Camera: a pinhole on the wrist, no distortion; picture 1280 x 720 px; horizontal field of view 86.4 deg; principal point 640.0 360.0 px. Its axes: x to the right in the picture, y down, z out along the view. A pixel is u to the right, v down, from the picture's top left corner.
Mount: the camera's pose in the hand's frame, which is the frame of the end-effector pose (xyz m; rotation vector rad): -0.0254 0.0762 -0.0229 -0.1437 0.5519 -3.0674
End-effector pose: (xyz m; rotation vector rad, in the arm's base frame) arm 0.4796 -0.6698 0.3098 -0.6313 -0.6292 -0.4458
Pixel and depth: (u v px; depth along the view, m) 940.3 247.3 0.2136
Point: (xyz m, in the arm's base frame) 0.3464 -0.4976 0.3566
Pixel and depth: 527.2 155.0 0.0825
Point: 0.4918 -0.5766 0.3174
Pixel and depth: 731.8 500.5 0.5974
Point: 0.1053 -0.5118 0.6947
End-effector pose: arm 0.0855 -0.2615 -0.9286 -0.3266 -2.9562 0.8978
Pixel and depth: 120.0 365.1 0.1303
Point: -0.0004 -0.2650 -1.0244
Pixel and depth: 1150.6 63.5 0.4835
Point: 0.3866 -0.5497 -1.4139
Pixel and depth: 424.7 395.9 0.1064
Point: 0.0678 -0.2681 -1.0082
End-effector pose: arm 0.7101 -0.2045 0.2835 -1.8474 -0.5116 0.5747
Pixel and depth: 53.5 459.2 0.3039
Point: 0.7789 0.1359 0.2362
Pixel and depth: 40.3 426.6 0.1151
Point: 0.7369 -0.1099 0.2217
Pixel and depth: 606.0 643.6 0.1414
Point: 0.6509 -0.1337 0.2839
